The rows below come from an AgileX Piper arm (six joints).
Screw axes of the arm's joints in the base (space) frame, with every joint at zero. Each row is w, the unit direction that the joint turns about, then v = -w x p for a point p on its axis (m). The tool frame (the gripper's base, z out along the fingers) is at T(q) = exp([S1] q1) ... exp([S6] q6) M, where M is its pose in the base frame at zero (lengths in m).
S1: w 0 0 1 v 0 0 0
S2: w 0 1 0 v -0.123 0 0
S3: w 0 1 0 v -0.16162 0 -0.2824
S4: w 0.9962 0 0.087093 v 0 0.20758 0
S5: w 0 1 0 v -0.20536 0 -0.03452
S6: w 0.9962 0 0.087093 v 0 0.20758 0
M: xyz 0.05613 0 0.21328 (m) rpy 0 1.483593 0 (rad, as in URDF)
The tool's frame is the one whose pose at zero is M.
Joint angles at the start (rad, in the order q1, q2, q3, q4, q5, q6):
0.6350, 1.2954, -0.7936, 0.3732, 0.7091, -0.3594
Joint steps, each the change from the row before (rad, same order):
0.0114, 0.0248, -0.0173, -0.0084, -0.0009, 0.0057
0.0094, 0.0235, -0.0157, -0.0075, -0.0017, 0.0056
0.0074, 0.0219, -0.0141, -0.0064, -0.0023, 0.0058
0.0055, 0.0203, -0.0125, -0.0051, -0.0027, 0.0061
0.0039, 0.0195, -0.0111, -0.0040, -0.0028, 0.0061
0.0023, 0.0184, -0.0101, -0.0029, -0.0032, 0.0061
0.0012, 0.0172, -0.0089, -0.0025, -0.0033, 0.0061
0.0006, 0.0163, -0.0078, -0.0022, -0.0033, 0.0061
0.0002, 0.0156, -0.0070, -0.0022, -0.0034, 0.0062
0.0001, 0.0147, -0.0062, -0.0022, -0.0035, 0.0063
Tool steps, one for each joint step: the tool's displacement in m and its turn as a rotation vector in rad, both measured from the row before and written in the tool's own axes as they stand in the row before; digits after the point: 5 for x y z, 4 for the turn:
-0.00439, 0.00105, 0.00419, -0.0005, 0.0103, -0.0088
-0.00403, 0.00068, 0.00413, 0.0002, 0.0093, -0.0065
-0.00366, 0.00034, 0.00396, 0.0007, 0.0081, -0.0038
-0.00327, 0.00002, 0.00378, 0.0010, 0.0071, -0.0009
-0.00290, -0.00028, 0.00379, 0.0011, 0.0070, 0.0014
-0.00268, -0.00058, 0.00363, 0.0013, 0.0060, 0.0036
-0.00236, -0.00079, 0.00349, 0.0016, 0.0057, 0.0049
-0.00206, -0.00088, 0.00343, 0.0017, 0.0057, 0.0057
-0.00184, -0.00096, 0.00338, 0.0019, 0.0056, 0.0061
-0.00163, -0.00094, 0.00328, 0.0020, 0.0054, 0.0062

